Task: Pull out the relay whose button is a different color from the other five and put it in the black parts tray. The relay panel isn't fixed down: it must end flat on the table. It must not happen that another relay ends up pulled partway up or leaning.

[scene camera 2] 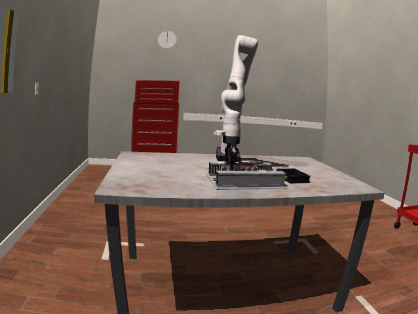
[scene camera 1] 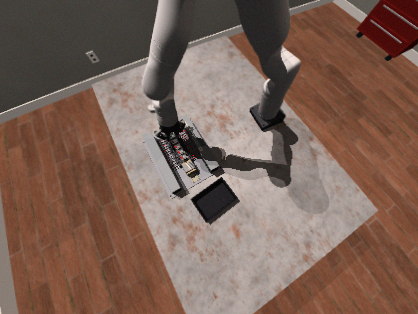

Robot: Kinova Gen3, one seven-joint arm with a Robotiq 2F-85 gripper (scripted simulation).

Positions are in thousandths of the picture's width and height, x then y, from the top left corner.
Scene:
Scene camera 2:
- relay panel: 630,568
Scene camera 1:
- black parts tray: 518,629

